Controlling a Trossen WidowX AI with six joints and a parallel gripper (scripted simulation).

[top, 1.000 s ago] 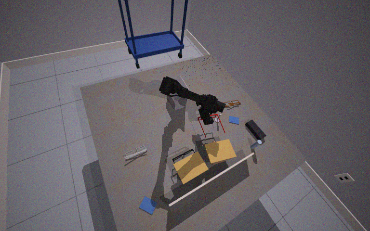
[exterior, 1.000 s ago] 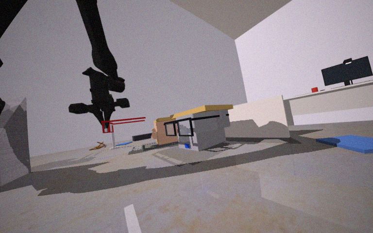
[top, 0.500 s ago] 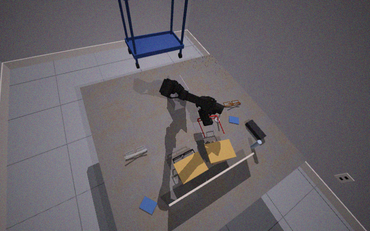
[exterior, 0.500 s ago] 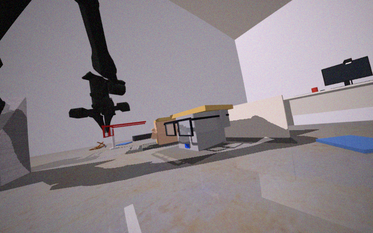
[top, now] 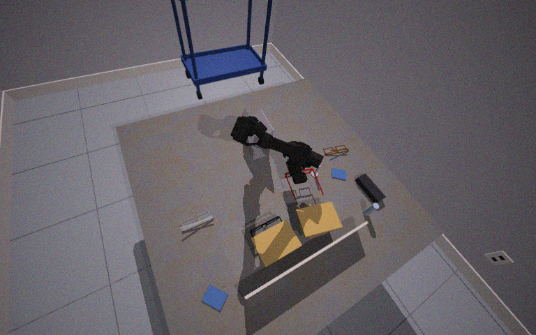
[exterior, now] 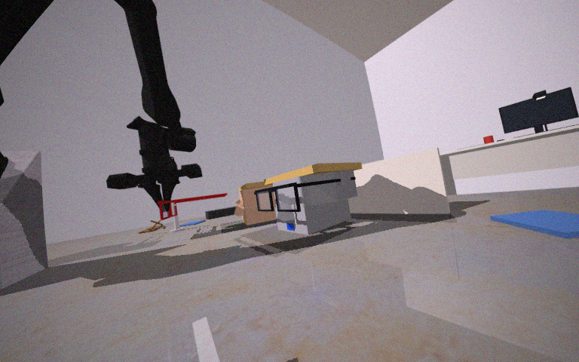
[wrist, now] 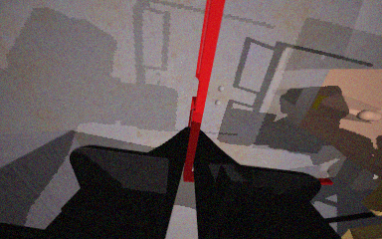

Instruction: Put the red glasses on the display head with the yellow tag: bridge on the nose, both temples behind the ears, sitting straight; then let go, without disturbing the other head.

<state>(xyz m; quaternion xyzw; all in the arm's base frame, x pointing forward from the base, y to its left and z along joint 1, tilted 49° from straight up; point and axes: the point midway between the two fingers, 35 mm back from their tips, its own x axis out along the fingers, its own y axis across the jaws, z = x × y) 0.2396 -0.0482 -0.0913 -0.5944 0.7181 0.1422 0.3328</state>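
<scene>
Now: gripper tip 22 cm short of the tan head, 3 cm to the left of it and 1 cm above it. Round my gripper tip: white panel: 36 cm ahead, 16 cm to the right, 1 cm below; grey head: 25 cm to the right, 21 cm ahead, 1 cm below; white post: 16 cm to the left, 4 cm below, 4 cm ahead.
</scene>
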